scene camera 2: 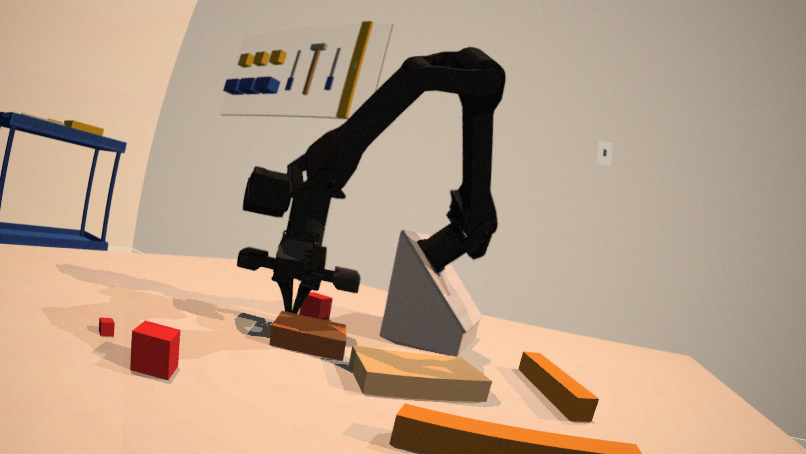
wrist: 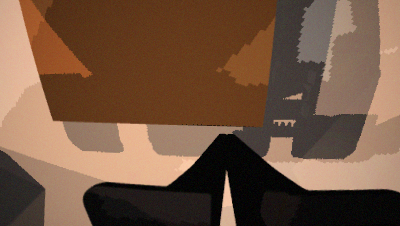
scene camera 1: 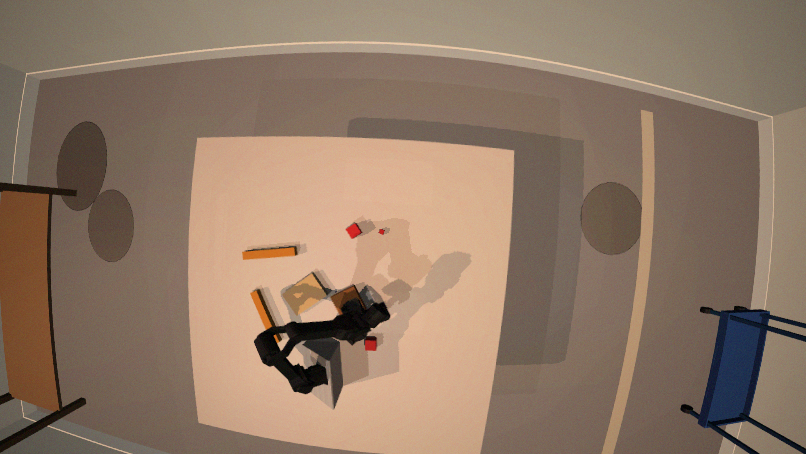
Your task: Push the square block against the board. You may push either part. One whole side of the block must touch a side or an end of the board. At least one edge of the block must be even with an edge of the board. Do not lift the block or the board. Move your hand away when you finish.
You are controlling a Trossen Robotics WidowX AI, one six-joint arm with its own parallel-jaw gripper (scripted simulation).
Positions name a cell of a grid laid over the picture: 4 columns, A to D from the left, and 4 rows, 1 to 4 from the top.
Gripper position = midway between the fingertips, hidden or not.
My gripper (scene camera 2: B3) is shut, holding nothing. Also in view: a square block (scene camera 2: B3), a red cube (scene camera 2: A4) and a long orange board (scene camera 2: C4).
The square block also shows in the wrist view (wrist: C2). My gripper is seen too in the wrist view (wrist: C3).
